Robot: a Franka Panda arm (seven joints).
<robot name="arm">
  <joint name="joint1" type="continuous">
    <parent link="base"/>
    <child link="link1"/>
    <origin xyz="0 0 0.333" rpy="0 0 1.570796"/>
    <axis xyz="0 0 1"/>
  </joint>
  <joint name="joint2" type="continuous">
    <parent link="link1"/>
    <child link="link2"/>
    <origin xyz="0 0 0" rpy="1.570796 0 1.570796"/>
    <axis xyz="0 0 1"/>
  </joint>
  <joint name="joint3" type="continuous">
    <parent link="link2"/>
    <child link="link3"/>
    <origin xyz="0 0.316 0" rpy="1.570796 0 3.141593"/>
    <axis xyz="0 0 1"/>
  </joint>
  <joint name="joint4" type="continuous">
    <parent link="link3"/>
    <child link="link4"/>
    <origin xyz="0.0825 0 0" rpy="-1.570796 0 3.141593"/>
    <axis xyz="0 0 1"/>
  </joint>
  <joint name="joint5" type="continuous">
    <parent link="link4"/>
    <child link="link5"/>
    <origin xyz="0.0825 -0.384 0" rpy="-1.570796 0 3.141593"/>
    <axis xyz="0 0 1"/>
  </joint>
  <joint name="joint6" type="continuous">
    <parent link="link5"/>
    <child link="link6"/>
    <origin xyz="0 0 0" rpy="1.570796 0 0"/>
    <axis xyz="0 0 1"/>
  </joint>
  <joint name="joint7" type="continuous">
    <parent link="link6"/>
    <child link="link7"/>
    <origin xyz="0.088 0 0" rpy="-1.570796 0 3.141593"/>
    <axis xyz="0 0 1"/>
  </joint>
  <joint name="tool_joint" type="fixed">
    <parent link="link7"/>
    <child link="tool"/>
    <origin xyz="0 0 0.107" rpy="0 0 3.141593"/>
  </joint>
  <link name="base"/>
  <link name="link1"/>
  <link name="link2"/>
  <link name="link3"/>
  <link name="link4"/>
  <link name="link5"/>
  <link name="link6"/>
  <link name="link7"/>
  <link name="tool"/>
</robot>
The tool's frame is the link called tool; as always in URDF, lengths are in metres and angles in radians. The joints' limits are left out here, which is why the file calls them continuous.
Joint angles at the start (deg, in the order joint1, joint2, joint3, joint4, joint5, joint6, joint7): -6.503 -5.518 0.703 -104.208 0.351 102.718 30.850
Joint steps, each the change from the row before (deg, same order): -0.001 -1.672 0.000 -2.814 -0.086 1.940 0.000; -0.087 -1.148 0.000 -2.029 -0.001 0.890 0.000; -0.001 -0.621 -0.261 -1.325 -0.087 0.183 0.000; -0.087 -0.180 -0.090 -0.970 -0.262 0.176 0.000; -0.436 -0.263 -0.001 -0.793 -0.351 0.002 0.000; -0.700 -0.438 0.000 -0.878 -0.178 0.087 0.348; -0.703 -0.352 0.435 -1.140 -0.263 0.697 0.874; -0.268 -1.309 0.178 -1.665 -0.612 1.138 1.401; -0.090 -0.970 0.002 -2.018 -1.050 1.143 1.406; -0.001 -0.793 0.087 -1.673 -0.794 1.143 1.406; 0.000 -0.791 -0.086 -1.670 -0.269 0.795 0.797; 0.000 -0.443 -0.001 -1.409 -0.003 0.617 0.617; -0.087 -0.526 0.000 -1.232 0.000 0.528 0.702; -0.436 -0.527 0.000 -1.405 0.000 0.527 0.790
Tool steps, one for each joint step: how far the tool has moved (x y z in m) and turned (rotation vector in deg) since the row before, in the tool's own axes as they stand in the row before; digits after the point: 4 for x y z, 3 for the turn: -0.0068 0.0042 0.0046 0.319 0.739 -0.013; -0.0053 0.0041 0.0047 -0.015 0.020 0.091; -0.0027 0.0047 0.0049 -0.329 -0.409 0.241; -0.0011 0.0030 0.0062 -0.531 -0.398 0.106; -0.0001 0.0052 0.0042 -0.585 -0.268 0.338; 0.0004 0.0073 0.0032 -0.365 -0.201 0.995; -0.0009 0.0034 0.0053 -0.341 0.098 1.061; -0.0045 0.0045 0.0004 -0.117 1.002 1.306; -0.0041 0.0049 0.0064 -0.781 0.642 1.130; -0.0040 0.0025 0.0051 -0.463 0.660 1.015; -0.0041 0.0037 0.0057 -0.239 0.069 0.740; -0.0037 0.0021 0.0069 -0.201 -0.283 0.562; -0.0031 0.0028 0.0049 -0.110 -0.145 0.749; -0.0019 0.0054 0.0065 -0.245 -0.287 1.175
